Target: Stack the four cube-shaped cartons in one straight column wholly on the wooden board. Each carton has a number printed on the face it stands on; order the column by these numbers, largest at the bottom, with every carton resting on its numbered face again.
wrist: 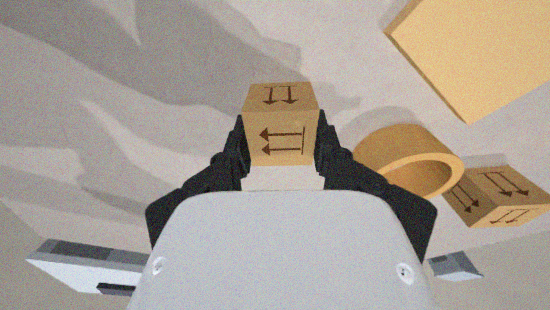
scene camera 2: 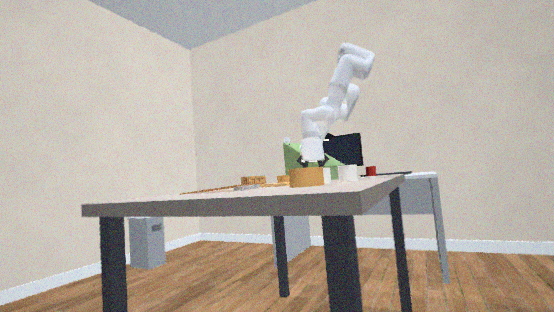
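My gripper is shut on a tan cube-shaped carton with brown arrows. The black fingers touch its left and right sides in the wrist view. Its underside is hidden, and I cannot tell if it touches the table. A second arrow-marked carton sits at the right of the wrist view, beside the orange ring. The pale wooden board shows in part at the upper right. In the scene view, small arrow-marked cartons stand left of the gripper; I cannot tell how many. The printed numbers are hidden.
An orange hollow ring stands between the held carton and the second carton. In the scene view, a large orange object, a white cup and a red cup stand near the gripper. A green sloped object is behind.
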